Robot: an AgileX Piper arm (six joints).
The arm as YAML. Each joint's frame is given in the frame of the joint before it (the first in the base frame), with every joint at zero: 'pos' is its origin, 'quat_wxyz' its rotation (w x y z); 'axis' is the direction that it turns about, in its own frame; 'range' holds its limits. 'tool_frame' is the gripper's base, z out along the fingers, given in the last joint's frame.
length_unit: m
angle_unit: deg
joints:
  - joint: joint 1
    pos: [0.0, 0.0, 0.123]
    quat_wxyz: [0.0, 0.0, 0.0, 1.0]
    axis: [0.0, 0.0, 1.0]
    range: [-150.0, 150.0]
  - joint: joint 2
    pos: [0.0, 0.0, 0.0]
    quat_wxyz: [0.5, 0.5, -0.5, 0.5]
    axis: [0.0, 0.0, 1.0]
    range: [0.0, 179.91]
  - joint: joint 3
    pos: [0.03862, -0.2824, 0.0]
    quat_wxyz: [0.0, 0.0, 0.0, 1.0]
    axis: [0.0, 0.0, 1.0]
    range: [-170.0, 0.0]
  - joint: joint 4
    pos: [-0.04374, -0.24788, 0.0]
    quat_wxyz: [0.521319, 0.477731, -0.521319, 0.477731]
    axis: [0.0, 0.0, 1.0]
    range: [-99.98, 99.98]
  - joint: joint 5
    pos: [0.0, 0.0, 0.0]
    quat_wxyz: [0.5, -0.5, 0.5, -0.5]
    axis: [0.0, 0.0, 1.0]
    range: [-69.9, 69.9]
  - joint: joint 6
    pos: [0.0, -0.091, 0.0]
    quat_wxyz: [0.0, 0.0, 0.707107, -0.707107]
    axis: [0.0, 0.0, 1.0]
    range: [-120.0, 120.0]
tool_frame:
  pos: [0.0, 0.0, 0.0]
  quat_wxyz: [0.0, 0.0, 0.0, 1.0]
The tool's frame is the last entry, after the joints.
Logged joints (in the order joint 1, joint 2, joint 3, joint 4, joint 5, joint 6), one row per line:
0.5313, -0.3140, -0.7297, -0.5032, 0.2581, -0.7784
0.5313, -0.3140, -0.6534, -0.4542, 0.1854, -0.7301
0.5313, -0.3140, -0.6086, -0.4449, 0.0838, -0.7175
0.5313, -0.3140, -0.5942, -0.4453, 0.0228, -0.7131
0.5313, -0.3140, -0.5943, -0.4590, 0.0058, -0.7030
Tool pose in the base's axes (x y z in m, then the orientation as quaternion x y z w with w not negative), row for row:
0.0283, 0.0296, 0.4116, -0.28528, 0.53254, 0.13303, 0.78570
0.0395, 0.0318, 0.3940, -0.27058, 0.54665, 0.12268, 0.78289
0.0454, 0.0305, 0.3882, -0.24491, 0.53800, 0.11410, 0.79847
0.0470, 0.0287, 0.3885, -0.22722, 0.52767, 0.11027, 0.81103
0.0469, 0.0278, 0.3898, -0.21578, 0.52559, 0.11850, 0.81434
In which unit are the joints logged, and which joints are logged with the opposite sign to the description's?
The joints are logged in radians. Opposite sign: joint 2, joint 4.
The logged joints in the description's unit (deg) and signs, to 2 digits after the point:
30.44, 17.99, -41.81, 28.83, 14.79, -44.60
30.44, 17.99, -37.44, 26.02, 10.62, -41.83
30.44, 17.99, -34.87, 25.49, 4.80, -41.11
30.44, 17.99, -34.05, 25.51, 1.31, -40.86
30.44, 17.99, -34.05, 26.30, 0.33, -40.28

